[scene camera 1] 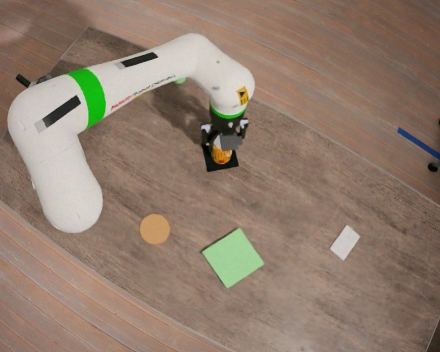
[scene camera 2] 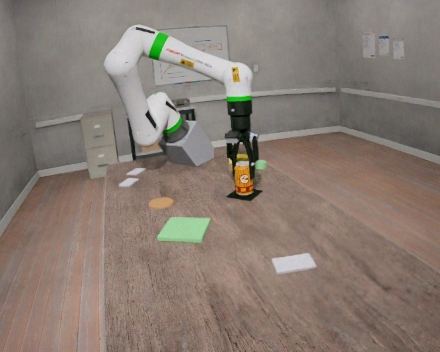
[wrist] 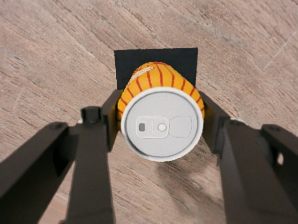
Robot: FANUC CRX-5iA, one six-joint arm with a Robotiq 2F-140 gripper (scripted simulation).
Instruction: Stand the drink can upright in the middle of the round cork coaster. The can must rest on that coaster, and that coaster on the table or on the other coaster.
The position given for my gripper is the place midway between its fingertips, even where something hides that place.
I see my gripper (scene camera 2: pixel 243 176), a green square pad (scene camera 1: pixel 232 258) and a round cork coaster (scene camera 1: pixel 155 229).
My gripper is seen too in the wrist view (wrist: pixel 157 103). The wrist view misses the green square pad: it is out of frame. The wrist view does not show the round cork coaster: it is out of frame.
